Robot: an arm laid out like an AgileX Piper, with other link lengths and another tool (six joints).
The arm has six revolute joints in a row. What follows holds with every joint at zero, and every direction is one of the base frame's.
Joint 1 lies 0.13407 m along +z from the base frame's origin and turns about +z.
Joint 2 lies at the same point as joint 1 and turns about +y.
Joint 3 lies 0.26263 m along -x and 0.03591 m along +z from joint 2 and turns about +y.
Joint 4 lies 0.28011 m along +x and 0.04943 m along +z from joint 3 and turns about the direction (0.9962, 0, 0.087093).
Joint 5 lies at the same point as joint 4 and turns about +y.
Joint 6 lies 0.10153 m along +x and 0.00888 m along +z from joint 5 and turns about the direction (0.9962, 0, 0.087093).
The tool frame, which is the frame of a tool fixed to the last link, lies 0.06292 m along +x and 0.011 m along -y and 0.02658 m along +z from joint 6; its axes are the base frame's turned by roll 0.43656, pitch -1.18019 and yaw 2.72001 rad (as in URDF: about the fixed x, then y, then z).
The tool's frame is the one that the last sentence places.
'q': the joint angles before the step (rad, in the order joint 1, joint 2, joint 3, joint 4, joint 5, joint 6). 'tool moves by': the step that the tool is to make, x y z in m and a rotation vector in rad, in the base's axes. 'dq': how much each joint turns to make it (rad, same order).
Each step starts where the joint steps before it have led.
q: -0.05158 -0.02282 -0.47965 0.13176 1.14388 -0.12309
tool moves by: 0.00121 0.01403 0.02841 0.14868 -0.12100 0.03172
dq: 0.00010 0.00385 -0.03538 0.12217 -0.09204 0.05073
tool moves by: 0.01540 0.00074 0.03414 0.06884 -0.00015 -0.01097
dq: 0.00003 0.15944 -0.12087 0.02818 -0.04662 0.04316
